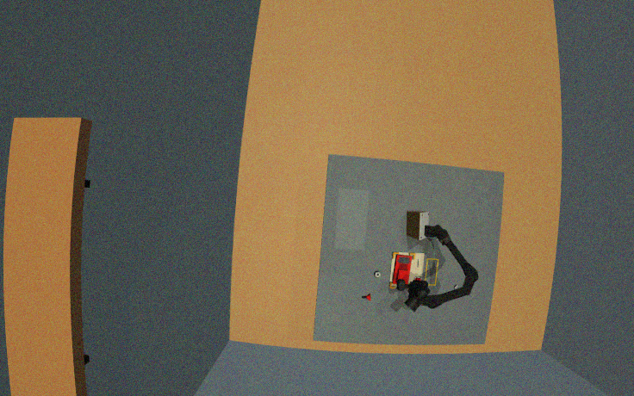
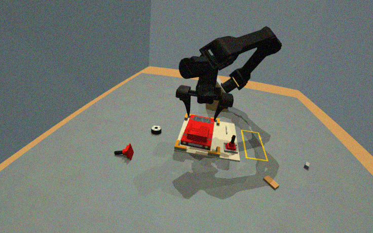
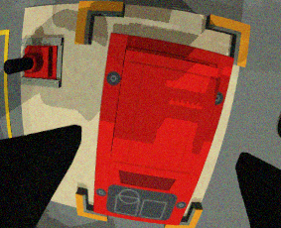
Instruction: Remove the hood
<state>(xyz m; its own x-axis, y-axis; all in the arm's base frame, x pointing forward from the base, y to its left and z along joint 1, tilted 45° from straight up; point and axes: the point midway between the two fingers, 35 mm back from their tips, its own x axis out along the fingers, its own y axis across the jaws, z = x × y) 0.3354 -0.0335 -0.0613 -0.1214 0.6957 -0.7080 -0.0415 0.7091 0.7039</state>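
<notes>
My gripper tip is 50 mm above the hood. Also, from my gripper tip: wooden block 260 mm to the left, 150 mm ahead, 90 mm below; wheel 170 mm to the right, 90 mm below, 10 mm ahead.
</notes>
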